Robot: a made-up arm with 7 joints. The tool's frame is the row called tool.
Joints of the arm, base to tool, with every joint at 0 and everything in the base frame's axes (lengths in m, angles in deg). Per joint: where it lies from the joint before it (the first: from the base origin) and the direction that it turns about. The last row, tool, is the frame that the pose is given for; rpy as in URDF.
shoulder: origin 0 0 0.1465 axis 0 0 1
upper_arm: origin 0 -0.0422 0.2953 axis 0 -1 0
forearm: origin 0 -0.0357 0.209 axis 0 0 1
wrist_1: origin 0.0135 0.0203 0.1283 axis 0 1 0
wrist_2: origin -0.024 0.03 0.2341 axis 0 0 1
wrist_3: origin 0 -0.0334 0.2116 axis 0 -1 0
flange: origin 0.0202 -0.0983 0.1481 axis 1 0 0
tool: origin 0 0 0 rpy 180 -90 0
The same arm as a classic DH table. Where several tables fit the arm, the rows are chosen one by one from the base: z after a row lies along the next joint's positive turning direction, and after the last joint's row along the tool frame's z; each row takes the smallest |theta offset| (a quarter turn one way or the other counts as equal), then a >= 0, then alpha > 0; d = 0 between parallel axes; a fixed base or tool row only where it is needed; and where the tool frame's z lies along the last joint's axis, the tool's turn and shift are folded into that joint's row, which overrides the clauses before.
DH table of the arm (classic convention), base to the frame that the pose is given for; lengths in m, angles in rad. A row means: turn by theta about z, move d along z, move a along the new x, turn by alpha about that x. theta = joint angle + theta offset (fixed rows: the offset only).
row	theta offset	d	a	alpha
shoulder	0.0000	0.4418	0.0000	1.5708
upper_arm	0.0000	0.0779	0.0000	-1.5708
forearm	0.0000	0.3373	0.0135	-1.5708
wrist_1	0.0000	0.0503	-0.0240	1.5708
wrist_2	0.0000	0.4457	0.0000	1.5708
wrist_3	1.5708	0.1317	0.1481	1.5708
flange	0.0000	0.0202	0.0000	0.0000

